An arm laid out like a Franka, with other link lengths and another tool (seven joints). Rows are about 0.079 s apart.
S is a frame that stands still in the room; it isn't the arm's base.
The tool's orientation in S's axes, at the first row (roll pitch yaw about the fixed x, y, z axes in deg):
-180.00 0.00 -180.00
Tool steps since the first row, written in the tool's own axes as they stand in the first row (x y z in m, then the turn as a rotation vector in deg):
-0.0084 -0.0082 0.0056 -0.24 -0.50 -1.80
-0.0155 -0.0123 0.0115 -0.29 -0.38 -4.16
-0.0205 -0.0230 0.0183 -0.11 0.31 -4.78
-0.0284 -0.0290 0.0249 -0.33 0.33 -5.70
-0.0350 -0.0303 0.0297 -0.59 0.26 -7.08
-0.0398 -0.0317 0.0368 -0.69 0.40 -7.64
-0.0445 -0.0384 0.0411 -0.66 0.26 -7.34
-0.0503 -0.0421 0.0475 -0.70 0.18 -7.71
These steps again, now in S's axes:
0.0084 -0.0082 -0.0056 0.24 -0.50 1.80
0.0155 -0.0123 -0.0115 0.29 -0.38 4.16
0.0205 -0.0230 -0.0183 0.11 0.31 4.78
0.0284 -0.0290 -0.0249 0.33 0.33 5.70
0.0350 -0.0303 -0.0297 0.59 0.26 7.08
0.0398 -0.0317 -0.0368 0.69 0.40 7.64
0.0445 -0.0384 -0.0411 0.66 0.26 7.34
0.0503 -0.0421 -0.0475 0.70 0.18 7.71

